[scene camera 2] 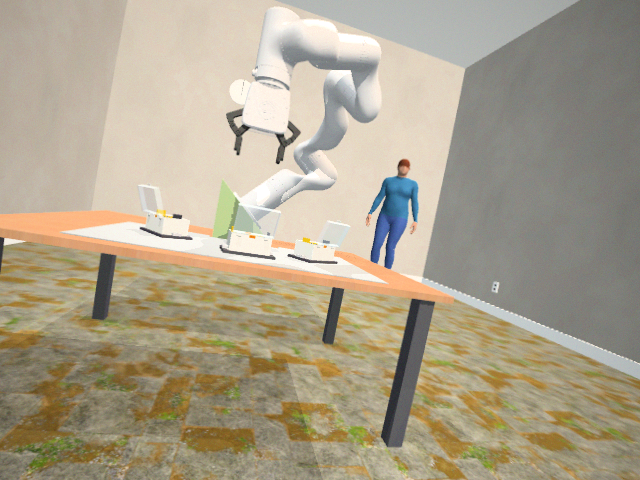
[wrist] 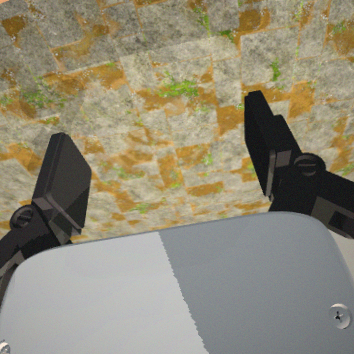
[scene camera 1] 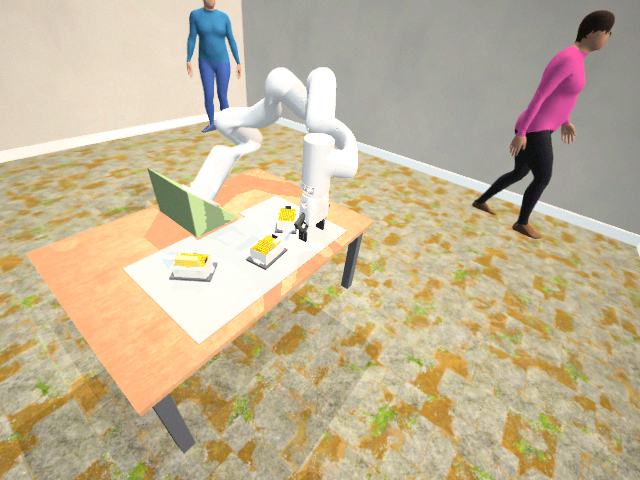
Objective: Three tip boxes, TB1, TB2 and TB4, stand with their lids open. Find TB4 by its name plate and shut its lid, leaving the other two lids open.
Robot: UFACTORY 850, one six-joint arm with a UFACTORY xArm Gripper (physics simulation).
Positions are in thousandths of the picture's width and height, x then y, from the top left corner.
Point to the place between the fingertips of my gripper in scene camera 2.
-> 404,332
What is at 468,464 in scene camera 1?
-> My gripper.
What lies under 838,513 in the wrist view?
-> My gripper.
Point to a pale mat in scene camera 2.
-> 199,484
